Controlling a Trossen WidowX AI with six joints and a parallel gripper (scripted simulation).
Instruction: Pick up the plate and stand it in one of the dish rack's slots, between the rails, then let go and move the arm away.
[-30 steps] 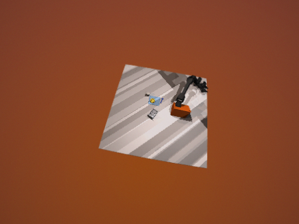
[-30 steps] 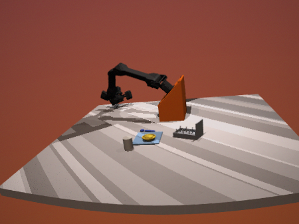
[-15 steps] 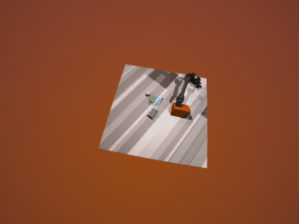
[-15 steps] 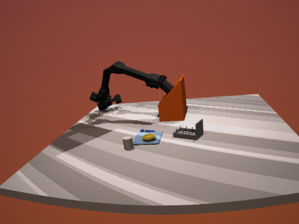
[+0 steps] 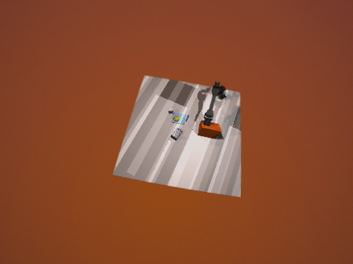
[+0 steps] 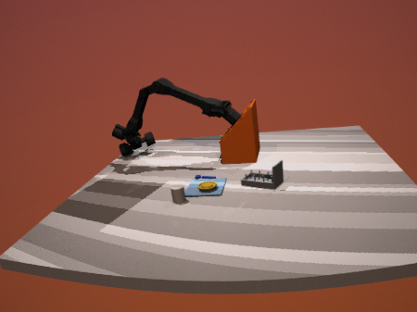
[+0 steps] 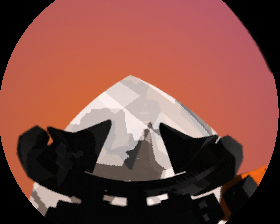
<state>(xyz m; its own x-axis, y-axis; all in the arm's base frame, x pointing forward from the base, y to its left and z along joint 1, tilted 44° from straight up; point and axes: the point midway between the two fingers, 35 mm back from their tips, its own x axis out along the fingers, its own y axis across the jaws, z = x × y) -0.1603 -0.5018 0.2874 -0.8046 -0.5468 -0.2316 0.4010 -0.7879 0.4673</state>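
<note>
My gripper tip is 52 cm short of the yellow plate and 51 cm to the right of it. From my gripper tip the other things lie so: light blue mat 50 cm ahead, 49 cm to the left, 1 cm below; then blue utensil 46 cm to the left, 40 cm ahead, 1 cm below; then beige cup 61 cm ahead, 43 cm to the left, 1 cm above.
</note>
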